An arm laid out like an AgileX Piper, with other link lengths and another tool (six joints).
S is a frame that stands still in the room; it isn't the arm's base.
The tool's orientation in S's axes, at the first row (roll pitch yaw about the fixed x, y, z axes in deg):
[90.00, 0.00, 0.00]
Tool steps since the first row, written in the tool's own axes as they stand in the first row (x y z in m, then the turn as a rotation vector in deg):
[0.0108, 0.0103, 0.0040, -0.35, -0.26, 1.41]
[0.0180, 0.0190, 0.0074, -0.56, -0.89, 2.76]
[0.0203, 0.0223, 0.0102, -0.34, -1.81, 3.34]
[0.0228, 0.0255, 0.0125, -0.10, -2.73, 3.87]
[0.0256, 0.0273, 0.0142, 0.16, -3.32, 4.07]
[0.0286, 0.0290, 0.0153, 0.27, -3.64, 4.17]
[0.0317, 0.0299, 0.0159, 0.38, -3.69, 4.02]
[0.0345, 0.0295, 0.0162, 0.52, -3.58, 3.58]
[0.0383, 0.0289, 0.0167, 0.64, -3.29, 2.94]
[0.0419, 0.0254, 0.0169, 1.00, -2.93, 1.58]
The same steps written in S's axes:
[0.0108, -0.0040, 0.0103, -0.35, -1.41, -0.26]
[0.0180, -0.0074, 0.0190, -0.56, -2.76, -0.89]
[0.0203, -0.0102, 0.0223, -0.34, -3.34, -1.81]
[0.0228, -0.0125, 0.0255, -0.10, -3.87, -2.73]
[0.0256, -0.0142, 0.0273, 0.16, -4.07, -3.32]
[0.0286, -0.0153, 0.0290, 0.27, -4.17, -3.64]
[0.0317, -0.0159, 0.0299, 0.38, -4.02, -3.69]
[0.0345, -0.0162, 0.0295, 0.52, -3.58, -3.58]
[0.0383, -0.0167, 0.0289, 0.64, -2.94, -3.29]
[0.0419, -0.0169, 0.0254, 1.00, -1.58, -2.93]

